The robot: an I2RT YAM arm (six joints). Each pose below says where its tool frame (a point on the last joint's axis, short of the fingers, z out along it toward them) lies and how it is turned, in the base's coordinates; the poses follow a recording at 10 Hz.
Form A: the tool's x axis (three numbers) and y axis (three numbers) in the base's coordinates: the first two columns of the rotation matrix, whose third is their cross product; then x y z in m.
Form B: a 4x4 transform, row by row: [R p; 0 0 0 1], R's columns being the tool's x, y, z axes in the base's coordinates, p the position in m. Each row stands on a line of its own. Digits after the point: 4 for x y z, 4 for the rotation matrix.
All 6 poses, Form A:
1: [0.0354 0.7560 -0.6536 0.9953 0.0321 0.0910 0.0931 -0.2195 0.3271]
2: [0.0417 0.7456 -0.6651 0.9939 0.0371 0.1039 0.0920 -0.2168 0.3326]
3: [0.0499 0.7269 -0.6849 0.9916 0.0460 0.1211 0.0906 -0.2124 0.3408]
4: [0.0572 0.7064 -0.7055 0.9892 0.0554 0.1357 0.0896 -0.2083 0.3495]
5: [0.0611 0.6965 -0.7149 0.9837 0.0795 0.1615 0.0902 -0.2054 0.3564]
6: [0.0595 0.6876 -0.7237 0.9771 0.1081 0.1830 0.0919 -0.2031 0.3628]
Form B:
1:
0.0354 0.9953 0.0898 0.0931
0.7560 0.0321 -0.6537 -0.2195
-0.6536 0.0910 -0.7513 0.3271
0 0 0 1

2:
0.0417 0.9939 0.1021 0.0920
0.7456 0.0371 -0.6654 -0.2168
-0.6651 0.1039 -0.7395 0.3326
0 0 0 1

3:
0.0499 0.9916 0.1195 0.0906
0.7269 0.0460 -0.6852 -0.2124
-0.6849 0.1211 -0.7185 0.3408
0 0 0 1

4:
0.0572 0.9892 0.1349 0.0896
0.7064 0.0554 -0.7056 -0.2083
-0.7055 0.1357 -0.6956 0.3495
0 0 0 1

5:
0.0611 0.9837 0.1693 0.0902
0.6965 0.0795 -0.7131 -0.2054
-0.7149 0.1615 -0.6803 0.3564
0 0 0 1

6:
0.0595 0.9771 0.2041 0.0919
0.6876 0.1081 -0.7180 -0.2031
-0.7237 0.1830 -0.6654 0.3628
0 0 0 1

